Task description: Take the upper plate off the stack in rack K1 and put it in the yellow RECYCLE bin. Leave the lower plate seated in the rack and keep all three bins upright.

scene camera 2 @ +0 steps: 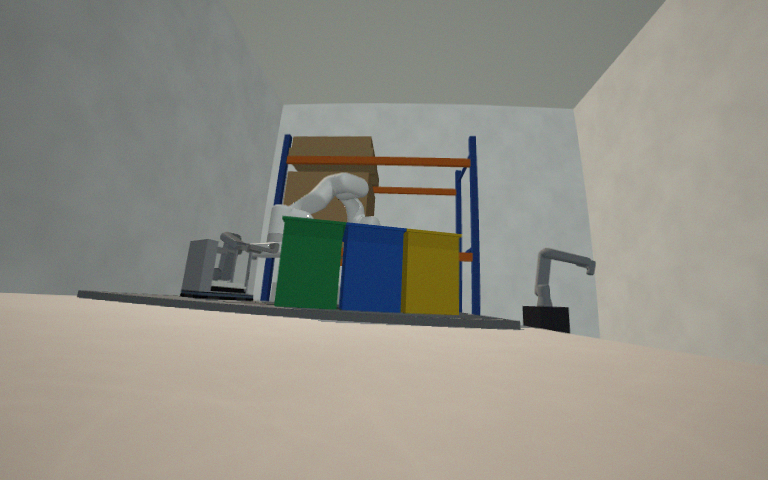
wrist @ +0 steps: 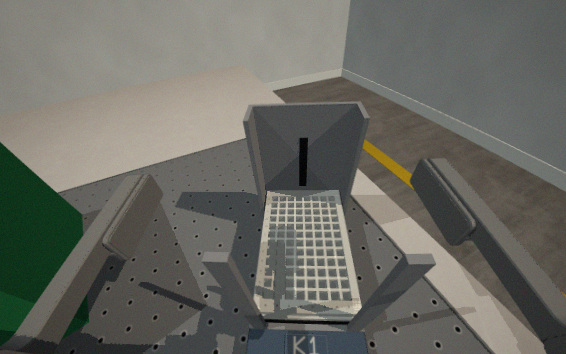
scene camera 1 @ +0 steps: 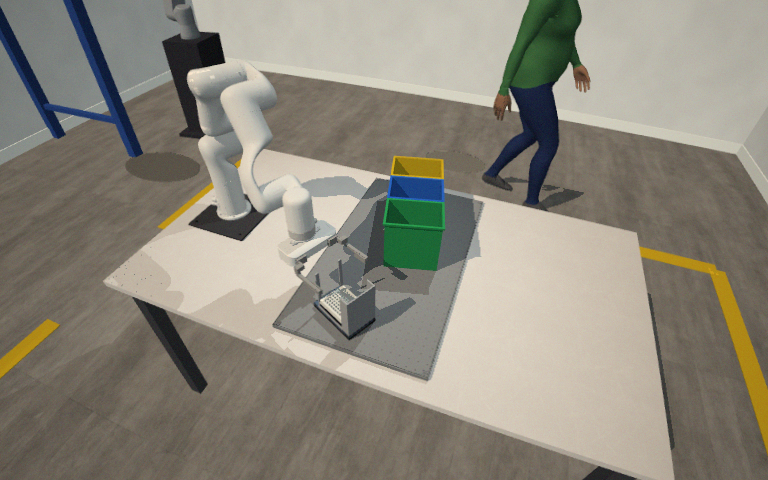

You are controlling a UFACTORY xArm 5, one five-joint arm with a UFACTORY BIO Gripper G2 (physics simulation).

I see a green bin (scene camera 2: 308, 277), a blue bin (scene camera 2: 371, 279), a yellow bin (scene camera 2: 430, 269) and a white plate (wrist: 305, 271).
The green bin shows as well in the wrist view (wrist: 47, 228) and in scene camera 1 (scene camera 1: 413, 230). The blue bin is seen too in scene camera 1 (scene camera 1: 400, 187). The yellow bin shows as well in scene camera 1 (scene camera 1: 402, 166). The wrist view misses the blue bin: it is out of frame. The wrist view does not show the yellow bin: it is out of frame.
